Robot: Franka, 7 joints.
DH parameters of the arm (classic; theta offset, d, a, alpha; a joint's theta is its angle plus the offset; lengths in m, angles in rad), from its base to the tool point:
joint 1: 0 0.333 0 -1.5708
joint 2: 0 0 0 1.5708
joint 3: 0 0.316 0.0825 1.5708
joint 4: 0 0 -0.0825 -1.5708
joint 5: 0 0.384 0 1.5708
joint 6: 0 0 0.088 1.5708
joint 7: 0 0.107 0 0
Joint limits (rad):
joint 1: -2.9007..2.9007
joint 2: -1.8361..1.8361
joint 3: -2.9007..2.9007
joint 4: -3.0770..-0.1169
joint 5: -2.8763..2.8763
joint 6: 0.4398..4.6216
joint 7: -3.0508..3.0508
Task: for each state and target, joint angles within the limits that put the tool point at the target. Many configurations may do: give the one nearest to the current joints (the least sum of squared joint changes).
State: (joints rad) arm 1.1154 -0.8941 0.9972 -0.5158 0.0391 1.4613 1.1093
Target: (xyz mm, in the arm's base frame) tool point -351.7 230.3 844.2
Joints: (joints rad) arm 0.8694 -0.6345 1.0013 -1.1576 0.0333 1.1922 1.1093
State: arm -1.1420 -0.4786 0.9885 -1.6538 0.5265 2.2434 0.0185
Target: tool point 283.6 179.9 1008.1
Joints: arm -0.9965 -0.7773 0.5994 -1.3828 0.5195 2.3227 0.0185
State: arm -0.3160 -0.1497 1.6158 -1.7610 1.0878 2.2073 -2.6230
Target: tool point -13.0 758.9 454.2
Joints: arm -0.8035 -0.9204 1.9769 -1.3254 1.1216 2.3260 -2.6230
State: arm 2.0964 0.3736 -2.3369 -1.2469 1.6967 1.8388 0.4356
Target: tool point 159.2 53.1 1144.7
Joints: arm 2.0711 0.4557 -2.8642 -0.8729 1.7633 2.0472 0.4356
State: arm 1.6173 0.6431 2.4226 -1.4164 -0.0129 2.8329 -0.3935
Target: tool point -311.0 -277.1 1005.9
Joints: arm 1.7161 0.3061 2.4500 -1.3178 -0.0150 2.8212 -0.3935
